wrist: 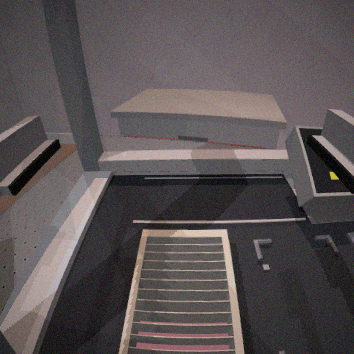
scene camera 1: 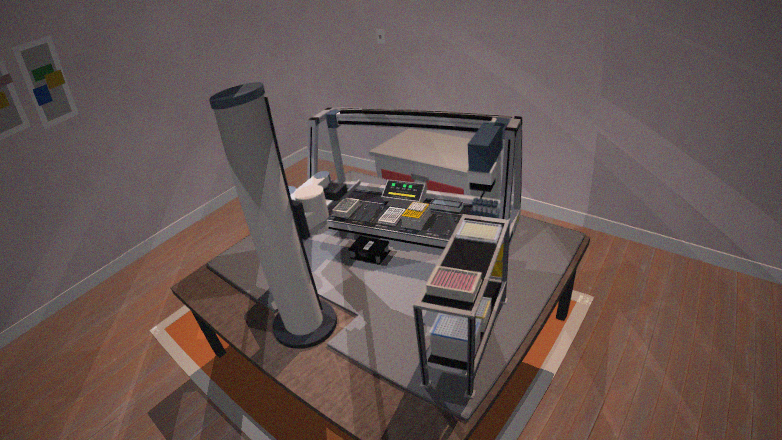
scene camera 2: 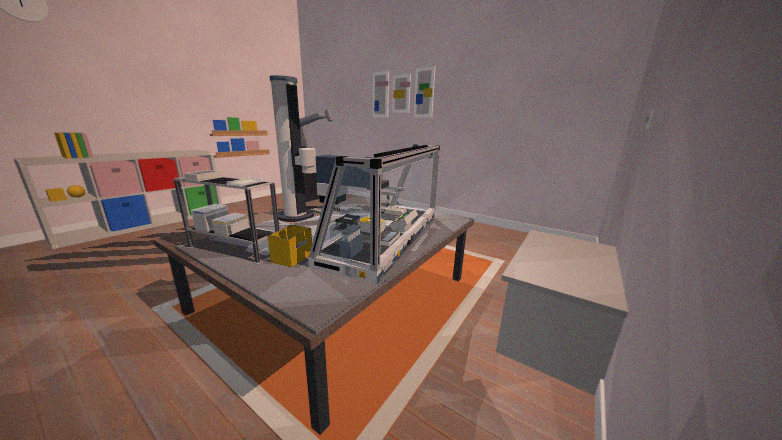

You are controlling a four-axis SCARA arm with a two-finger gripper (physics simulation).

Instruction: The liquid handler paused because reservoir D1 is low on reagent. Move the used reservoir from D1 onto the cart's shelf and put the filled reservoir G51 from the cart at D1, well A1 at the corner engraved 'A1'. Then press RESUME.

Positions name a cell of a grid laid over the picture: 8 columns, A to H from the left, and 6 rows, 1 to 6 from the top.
My gripper (wrist: E3) carries nothing. Also in view: a pale plate (scene camera 1: E4) and a yellow bin (scene camera 2: C4).
The wrist view misses the pale plate: it is out of frame.
